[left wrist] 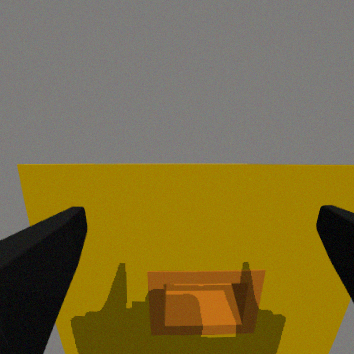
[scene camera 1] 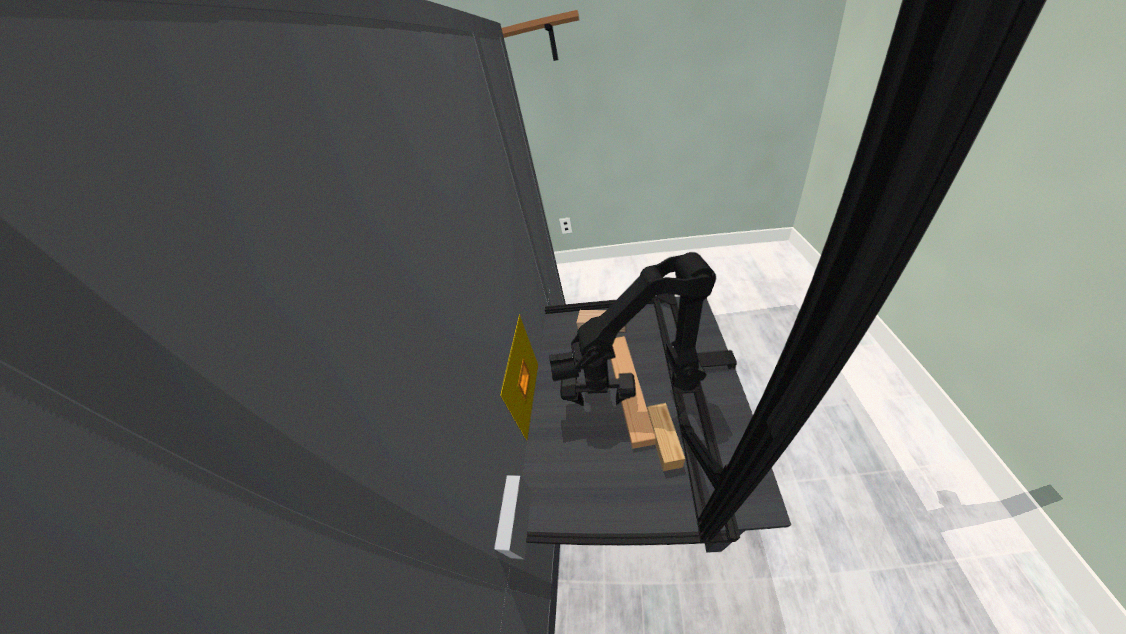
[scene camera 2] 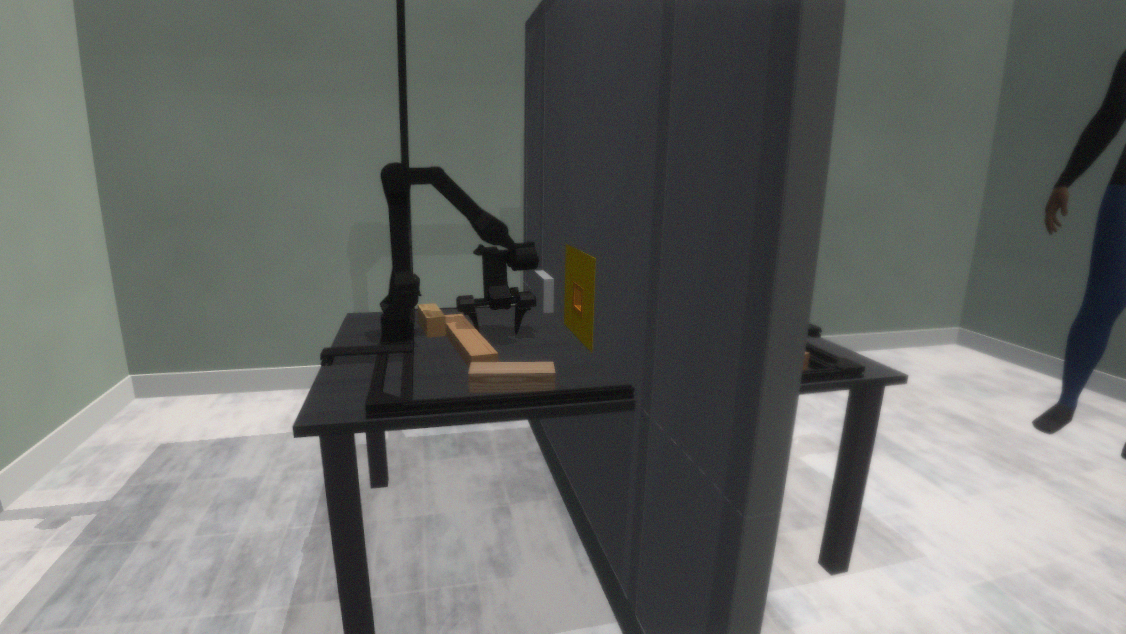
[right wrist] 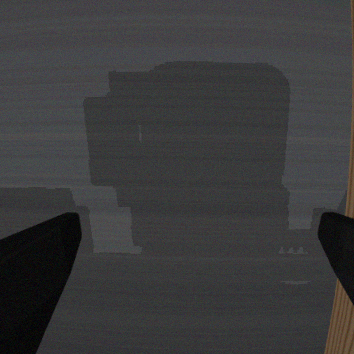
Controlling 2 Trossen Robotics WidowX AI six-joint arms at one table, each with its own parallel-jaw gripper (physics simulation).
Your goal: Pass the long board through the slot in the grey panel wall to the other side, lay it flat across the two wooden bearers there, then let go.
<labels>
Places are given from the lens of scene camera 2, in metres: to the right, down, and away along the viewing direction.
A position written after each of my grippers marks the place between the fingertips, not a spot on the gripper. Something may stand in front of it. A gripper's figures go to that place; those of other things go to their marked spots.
my right gripper (scene camera 2: 497, 335): -0.16, 0.04, 1.37
yellow plate (scene camera 2: 588, 274): 0.06, -0.10, 1.27
</labels>
